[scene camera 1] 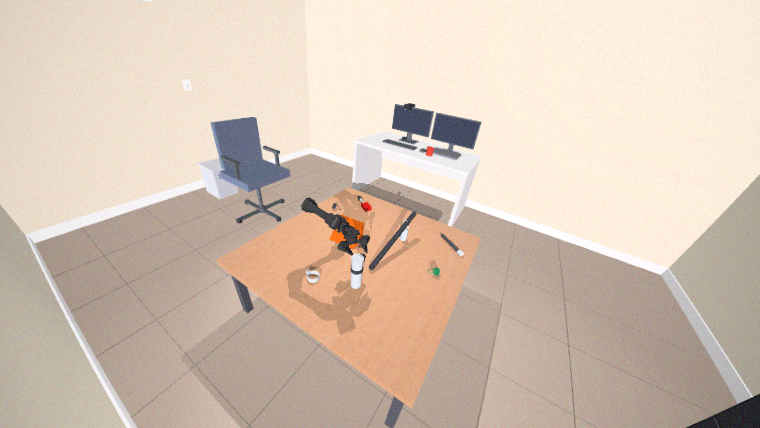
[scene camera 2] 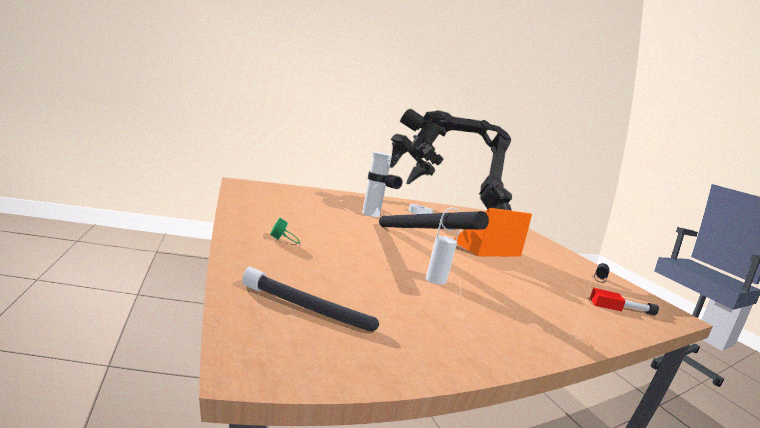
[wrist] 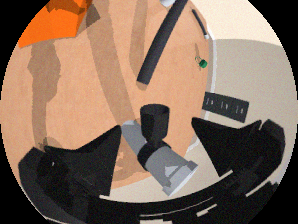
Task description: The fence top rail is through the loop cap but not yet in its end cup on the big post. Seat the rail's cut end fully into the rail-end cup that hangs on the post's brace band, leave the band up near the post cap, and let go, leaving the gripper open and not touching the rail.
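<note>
A dark top rail and a red-handled tool are in view, and so is my gripper, which is open. The wrist view shows my gripper as well. It holds nothing, this gripper of mine.
</note>
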